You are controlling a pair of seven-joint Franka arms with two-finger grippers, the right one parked.
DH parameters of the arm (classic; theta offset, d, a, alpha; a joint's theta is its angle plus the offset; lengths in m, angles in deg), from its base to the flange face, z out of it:
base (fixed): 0 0 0 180
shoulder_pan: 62.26 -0.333 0 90
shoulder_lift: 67.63 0 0 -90
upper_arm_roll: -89.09 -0.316 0.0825 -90
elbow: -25.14 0 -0.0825 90
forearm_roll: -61.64 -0.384 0 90
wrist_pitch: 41.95 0 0.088 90
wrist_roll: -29.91 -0.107 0 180
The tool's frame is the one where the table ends.
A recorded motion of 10 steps. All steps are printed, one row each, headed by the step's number.
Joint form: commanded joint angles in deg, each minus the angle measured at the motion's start. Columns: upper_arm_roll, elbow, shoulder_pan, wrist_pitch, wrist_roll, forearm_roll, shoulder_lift.
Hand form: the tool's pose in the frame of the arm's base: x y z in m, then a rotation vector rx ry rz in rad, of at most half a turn. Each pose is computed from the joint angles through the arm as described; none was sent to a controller.
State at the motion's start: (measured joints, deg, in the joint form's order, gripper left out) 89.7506 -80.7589 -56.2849 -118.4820 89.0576 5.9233 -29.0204
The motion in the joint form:
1: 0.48 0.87 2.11 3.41 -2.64 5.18 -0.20
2: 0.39 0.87 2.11 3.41 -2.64 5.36 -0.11
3: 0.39 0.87 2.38 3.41 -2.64 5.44 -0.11
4: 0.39 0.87 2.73 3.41 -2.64 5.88 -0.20
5: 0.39 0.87 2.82 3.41 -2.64 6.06 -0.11
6: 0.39 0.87 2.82 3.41 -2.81 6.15 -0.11
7: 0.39 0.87 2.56 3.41 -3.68 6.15 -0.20
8: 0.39 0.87 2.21 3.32 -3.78 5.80 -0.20
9: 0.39 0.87 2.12 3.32 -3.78 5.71 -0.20
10: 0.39 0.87 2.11 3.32 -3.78 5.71 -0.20
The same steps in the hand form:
1: 0.5311 0.0142 0.1778 -1.6894 -0.3992 0.5074
2: 0.5305 0.0148 0.1769 -1.6890 -0.4010 0.5118
3: 0.5305 0.0122 0.1768 -1.6902 -0.3977 0.5095
4: 0.5301 0.0084 0.1772 -1.6950 -0.3973 0.5102
5: 0.5296 0.0074 0.1762 -1.6958 -0.3965 0.5129
6: 0.5294 0.0073 0.1761 -1.6973 -0.3948 0.5164
7: 0.5296 0.0096 0.1769 -1.7017 -0.3872 0.5296
8: 0.5302 0.0132 0.1771 -1.7002 -0.3878 0.5293
9: 0.5304 0.0141 0.1772 -1.6993 -0.3883 0.5292
10: 0.5304 0.0142 0.1772 -1.6993 -0.3885 0.5293

